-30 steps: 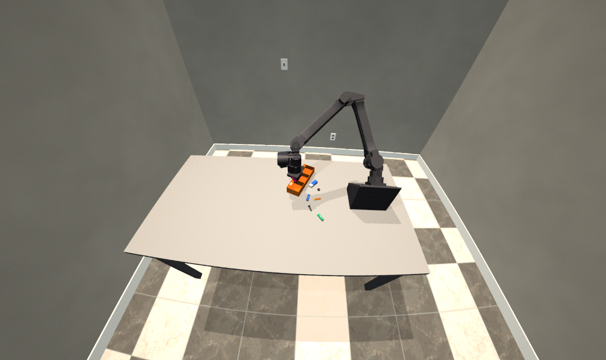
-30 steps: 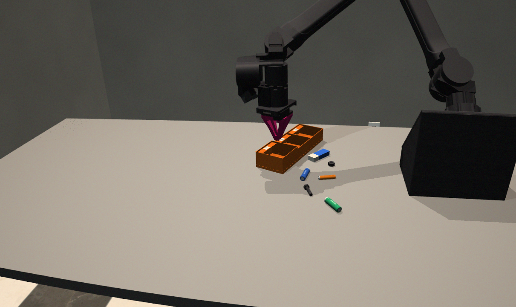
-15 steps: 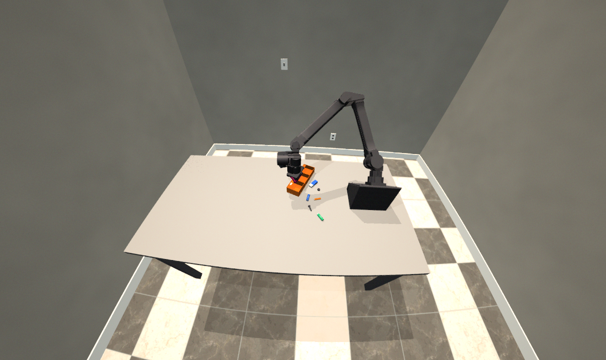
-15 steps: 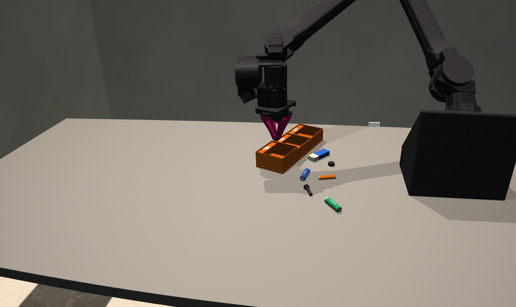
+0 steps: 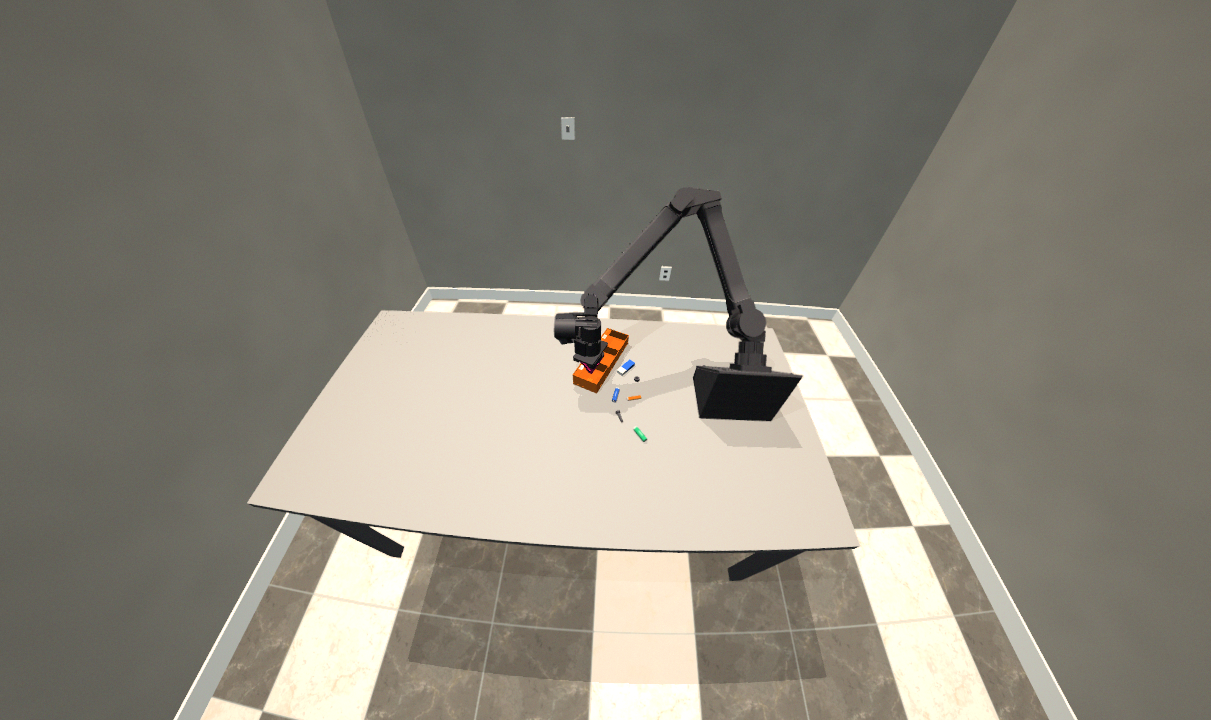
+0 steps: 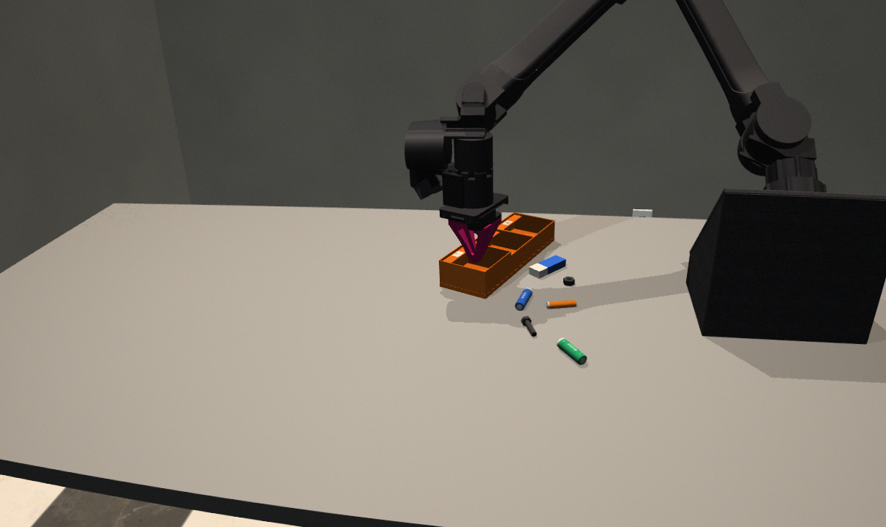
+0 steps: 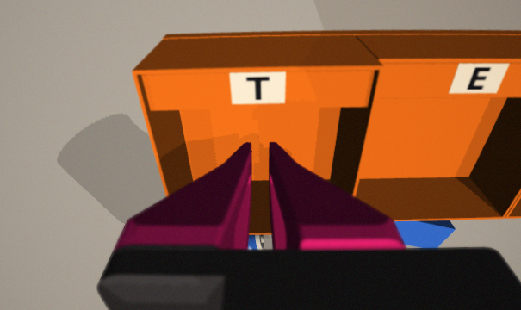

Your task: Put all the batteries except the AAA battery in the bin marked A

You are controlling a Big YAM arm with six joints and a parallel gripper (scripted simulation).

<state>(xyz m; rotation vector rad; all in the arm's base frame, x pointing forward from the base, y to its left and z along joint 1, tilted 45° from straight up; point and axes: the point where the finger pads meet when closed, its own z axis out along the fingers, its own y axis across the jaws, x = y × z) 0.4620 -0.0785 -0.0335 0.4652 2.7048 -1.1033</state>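
Right now the green battery is 190 mm to the left of my hand, 160 mm behind it and 40 mm below it. Also, from my hand: eraser: 110 mm behind, 60 mm to the right, 40 mm below; orange bin row: 80 mm to the right, 30 mm behind, 20 mm below; blue battery: 80 mm behind, 60 mm to the left, 40 mm below.
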